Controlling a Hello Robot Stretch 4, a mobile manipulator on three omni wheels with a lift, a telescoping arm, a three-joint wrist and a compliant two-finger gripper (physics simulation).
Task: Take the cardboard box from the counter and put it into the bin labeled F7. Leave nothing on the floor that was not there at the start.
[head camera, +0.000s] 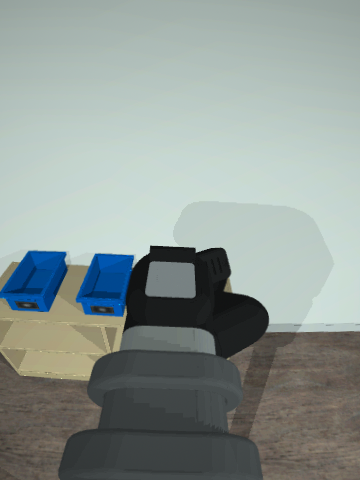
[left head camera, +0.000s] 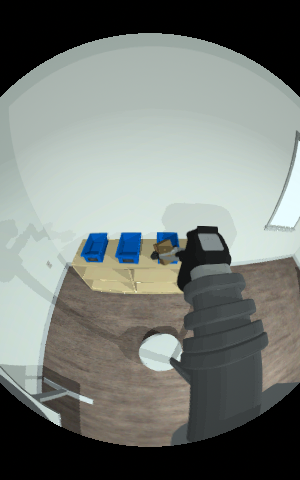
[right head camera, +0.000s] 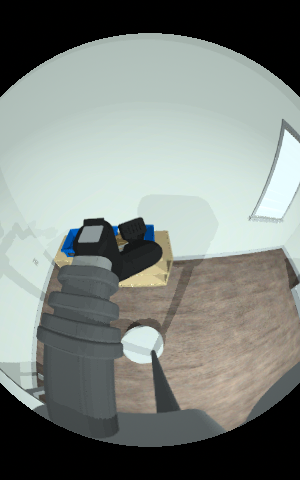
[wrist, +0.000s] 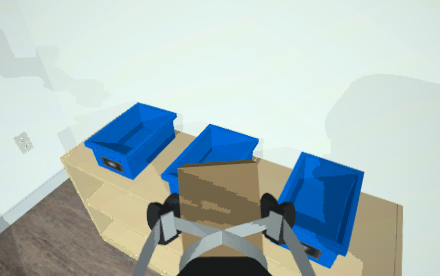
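Seen in the pictures: gripper, fingertip midpoint: (left head camera: 161,251) (right head camera: 120,243) (wrist: 220,209); robot's base at its link origin: (left head camera: 159,350) (right head camera: 142,343).
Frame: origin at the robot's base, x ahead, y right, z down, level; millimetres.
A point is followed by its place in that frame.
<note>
My gripper (wrist: 220,209) @(x 466, y -40, z -1094 mm) is shut on the brown cardboard box (wrist: 220,187) @(x 449, y -30, z -1147 mm) (left head camera: 162,246) @(x 444, y -40, z -1148 mm), with one finger at each side. In the wrist view the box overlaps the middle blue bin (wrist: 212,147) @(x 1027, y -385, z -602 mm) (left head camera: 129,245) @(x 972, y -321, z -585 mm) (head camera: 108,277) @(x 992, y -336, z -585 mm); in the left head view it overlaps the right blue bin (wrist: 325,200) @(x 985, y 67, z -585 mm) (left head camera: 167,236) @(x 1032, y 59, z -655 mm). The left blue bin (wrist: 132,140) @(x 926, y -717, z -585 mm) (left head camera: 95,246) @(x 951, y -691, z -585 mm) (head camera: 37,277) @(x 962, y -708, z -585 mm) is at the far left. All three bins stand on a pale wooden shelf unit (wrist: 377,215) @(x 1003, y 230, z -582 mm) (head camera: 75,280) @(x 960, y -502, z -582 mm). Their front labels are too small to read. The wrist hides much of the box in the head view.
A white round object (left head camera: 160,352) @(x -5, y 0, z -187 mm) (right head camera: 142,345) @(x -10, y 7, z -187 mm) is on the floor in front of the shelf. A pale wall stands behind the bins. A window (left head camera: 289,192) @(x 1115, y 1571, z -1326 mm) (right head camera: 277,175) @(x 1115, y 1561, z -1419 mm) is at the right. A metal frame (left head camera: 65,393) shows at the lower left.
</note>
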